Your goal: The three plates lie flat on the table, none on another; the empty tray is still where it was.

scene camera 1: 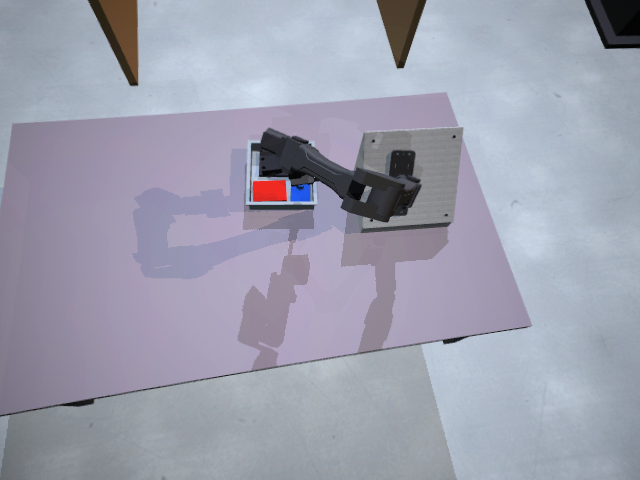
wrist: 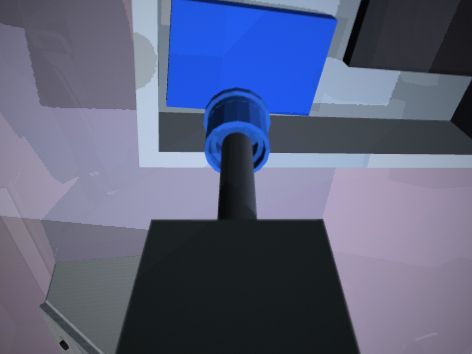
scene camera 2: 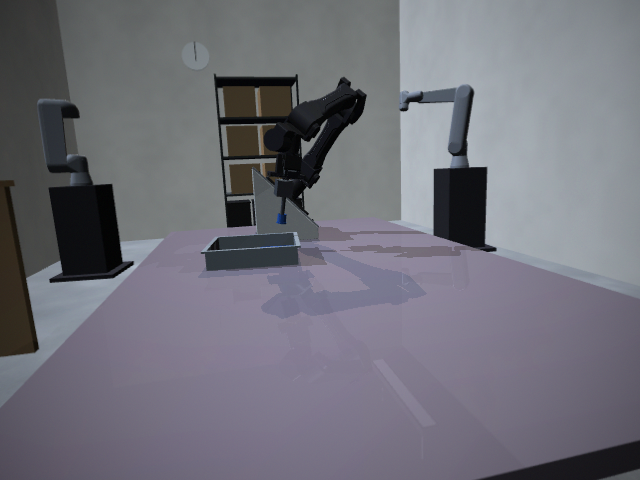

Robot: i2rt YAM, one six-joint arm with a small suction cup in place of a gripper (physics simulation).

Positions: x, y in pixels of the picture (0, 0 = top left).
Labels:
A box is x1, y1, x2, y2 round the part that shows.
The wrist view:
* my suction cup: 236, 106 [115, 87, 359, 353]
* blue plate: 279, 57 [166, 0, 337, 115], on a grey tray
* grey tray: 360, 118 [132, 0, 471, 167]
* dark grey plate: 413, 43 [342, 0, 471, 76], on the grey tray

